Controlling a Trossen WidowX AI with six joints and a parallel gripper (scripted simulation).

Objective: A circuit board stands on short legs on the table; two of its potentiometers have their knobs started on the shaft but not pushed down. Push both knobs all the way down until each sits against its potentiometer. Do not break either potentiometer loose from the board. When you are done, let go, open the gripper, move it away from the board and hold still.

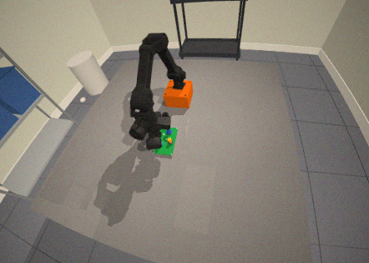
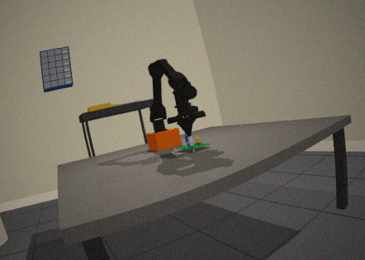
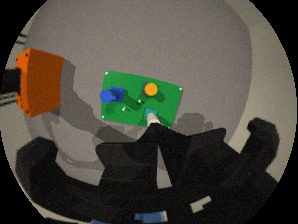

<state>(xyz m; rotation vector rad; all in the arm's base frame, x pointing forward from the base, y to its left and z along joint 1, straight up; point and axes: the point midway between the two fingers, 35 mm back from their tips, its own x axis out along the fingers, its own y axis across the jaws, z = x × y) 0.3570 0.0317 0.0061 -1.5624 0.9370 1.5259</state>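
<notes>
My gripper tip is 10 mm above the white knob. Round my gripper tip: blue knob 70 mm behind, 10 mm to the left, 10 mm below.
</notes>
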